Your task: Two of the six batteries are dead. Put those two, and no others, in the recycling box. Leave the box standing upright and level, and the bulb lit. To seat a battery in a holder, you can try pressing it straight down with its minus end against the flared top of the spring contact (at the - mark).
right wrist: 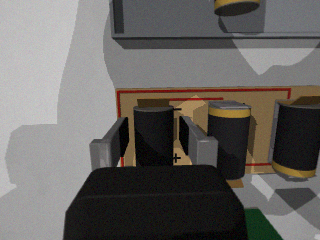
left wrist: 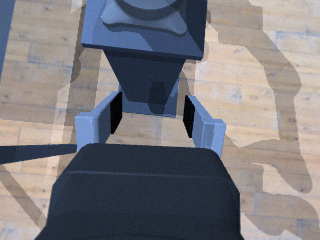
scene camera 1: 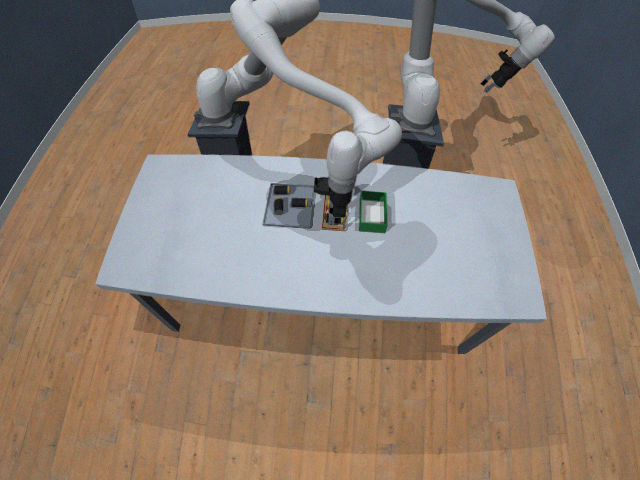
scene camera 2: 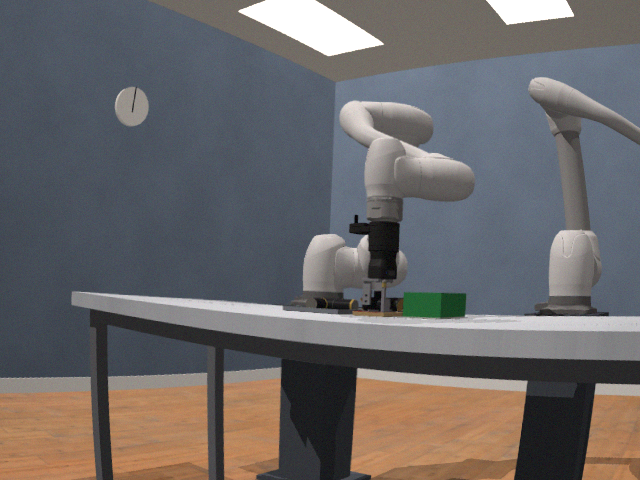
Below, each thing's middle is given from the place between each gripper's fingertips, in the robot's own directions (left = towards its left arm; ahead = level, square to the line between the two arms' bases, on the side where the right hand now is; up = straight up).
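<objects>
The grey tray [scene camera 1: 292, 216] is 57 cm ahead of my left hand, 88 cm to the right of it and 26 cm below it. As for the green recycling box [scene camera 2: 415, 305], my left gripper is 60 cm short of it, 56 cm to the left of it and 25 cm above it.
From my right hand, the green recycling box is 4 cm behind, 16 cm to the left and 3 cm below, and the grey tray is 7 cm behind, 16 cm to the right and 4 cm below.
</objects>
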